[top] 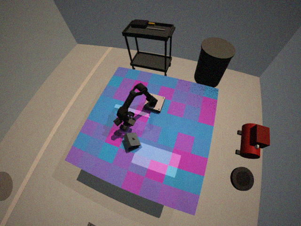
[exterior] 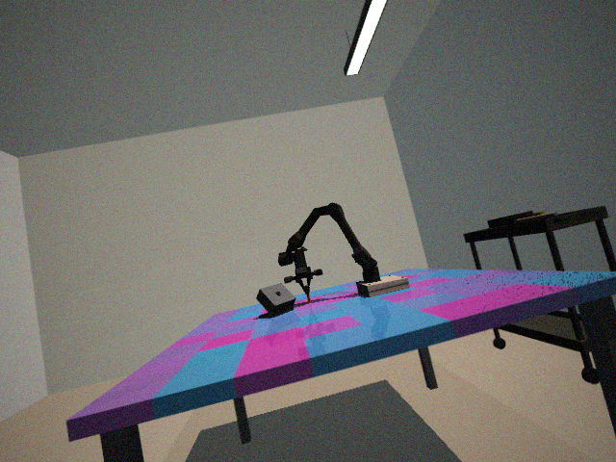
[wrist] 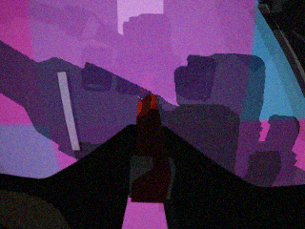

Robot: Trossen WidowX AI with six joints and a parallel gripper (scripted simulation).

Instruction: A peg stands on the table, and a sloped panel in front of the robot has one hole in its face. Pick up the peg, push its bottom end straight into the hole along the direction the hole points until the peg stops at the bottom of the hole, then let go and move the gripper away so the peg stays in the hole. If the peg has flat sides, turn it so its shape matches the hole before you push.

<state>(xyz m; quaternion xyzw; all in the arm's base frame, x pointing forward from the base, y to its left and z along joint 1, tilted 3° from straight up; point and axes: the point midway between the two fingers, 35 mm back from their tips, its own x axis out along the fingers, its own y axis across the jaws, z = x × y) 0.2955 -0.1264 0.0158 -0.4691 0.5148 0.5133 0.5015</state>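
Right now the grey sloped panel is 14 cm ahead of my gripper tip, 11 cm to the left of it and 2 cm above it. Round my gripper tip: dark red peg 2 cm above.
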